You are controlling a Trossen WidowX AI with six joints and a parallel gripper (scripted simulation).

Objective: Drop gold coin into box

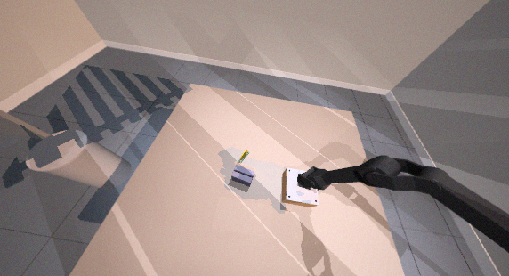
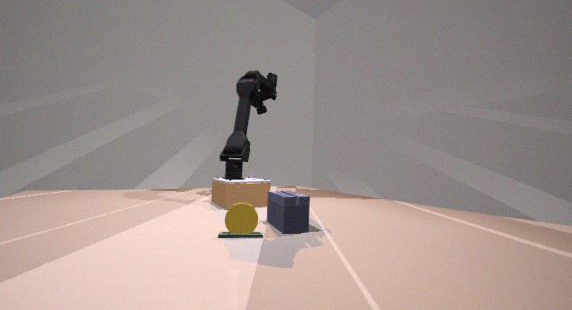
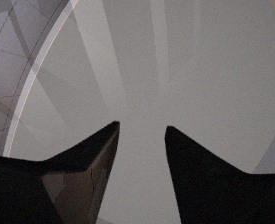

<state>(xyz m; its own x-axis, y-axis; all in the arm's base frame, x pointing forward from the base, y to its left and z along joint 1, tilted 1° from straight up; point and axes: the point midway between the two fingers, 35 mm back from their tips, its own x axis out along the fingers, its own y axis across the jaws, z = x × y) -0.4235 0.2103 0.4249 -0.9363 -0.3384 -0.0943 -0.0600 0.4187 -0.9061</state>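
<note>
Now: gripper tip 79 cm short of the gold coin, 47 cm above it and 27 cm to the left of it.
</note>
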